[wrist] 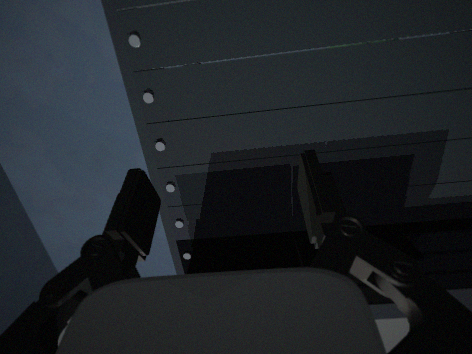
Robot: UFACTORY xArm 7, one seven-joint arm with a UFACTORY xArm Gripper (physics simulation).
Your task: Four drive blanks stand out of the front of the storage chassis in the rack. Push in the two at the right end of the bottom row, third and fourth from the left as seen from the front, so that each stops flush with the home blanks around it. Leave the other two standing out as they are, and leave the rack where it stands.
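Places are measured from the arm's base along level axes (x down, y back, z left), in metres.
Pixels of known places: gripper, fingertip midpoint: (223, 176).
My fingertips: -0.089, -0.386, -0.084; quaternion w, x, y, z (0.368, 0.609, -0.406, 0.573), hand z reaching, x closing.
Behind a point stands the place of what it marks, as x, y, z.
My gripper (223, 176) {-0.089, -0.386, -0.084} is open, with its two dark fingers wide apart and nothing between them. Behind the fingers is the rack (300, 75) {-0.046, -0.488, -0.029}, seen as dark grey flat panels split by thin seams, with a column of round pale screw heads along its left edge. The gripper's shadow falls on the lower panels. Below them is a very dark band, partly hidden by the gripper body. The storage chassis and the four drive blanks cannot be told apart in the dark. Whether a finger touches the rack cannot be told.
Left of the rack's slanting edge is a plain bluish surface (60, 100), with a darker area at the far lower left. A pale patch (392, 332) shows at the lower right beside the gripper's linkage. The rack's panels run past the right side of the view.
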